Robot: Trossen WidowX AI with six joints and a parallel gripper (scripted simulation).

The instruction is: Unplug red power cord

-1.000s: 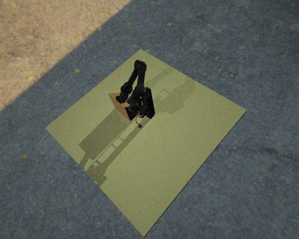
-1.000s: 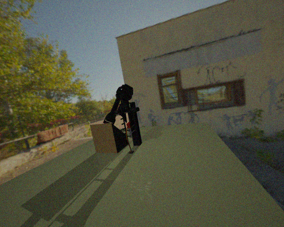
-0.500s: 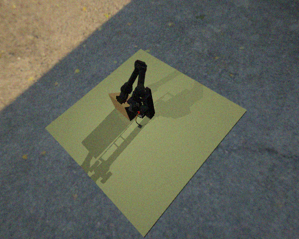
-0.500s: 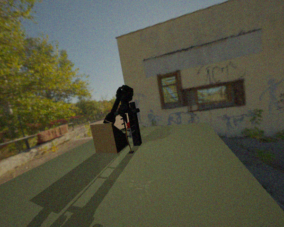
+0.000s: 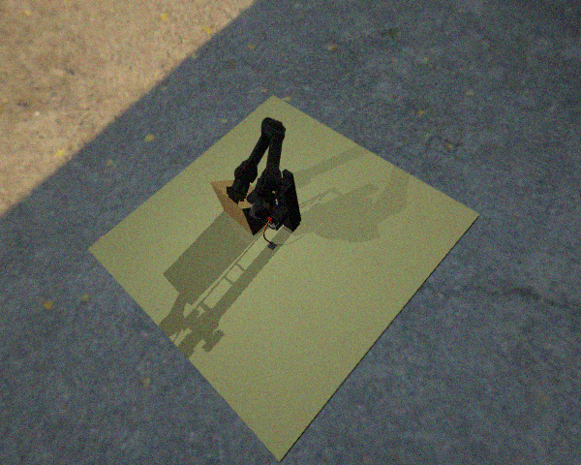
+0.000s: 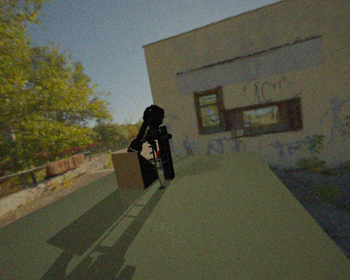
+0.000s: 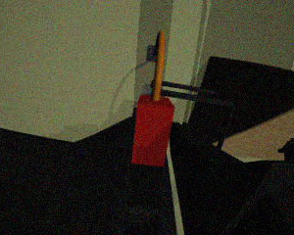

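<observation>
My gripper tip is now 3 cm to the right of the red plug.
</observation>
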